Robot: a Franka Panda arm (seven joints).
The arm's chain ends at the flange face. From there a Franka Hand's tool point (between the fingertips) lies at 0.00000 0.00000 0.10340 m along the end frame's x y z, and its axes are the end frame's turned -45 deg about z.
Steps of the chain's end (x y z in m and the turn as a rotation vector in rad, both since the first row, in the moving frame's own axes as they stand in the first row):
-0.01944 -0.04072 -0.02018 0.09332 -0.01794 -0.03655
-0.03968 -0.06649 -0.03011 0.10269 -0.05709 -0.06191
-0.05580 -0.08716 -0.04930 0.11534 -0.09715 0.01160
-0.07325 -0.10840 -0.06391 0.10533 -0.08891 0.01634
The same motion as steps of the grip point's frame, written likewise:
0.02040 -0.05076 -0.02065 0.07867 0.05330 -0.03655
0.02192 -0.08682 -0.03082 0.11298 0.03224 -0.06191
0.02359 -0.11656 -0.05047 0.15025 0.01286 0.01160
0.02617 -0.14259 -0.06489 0.13735 0.01161 0.01634

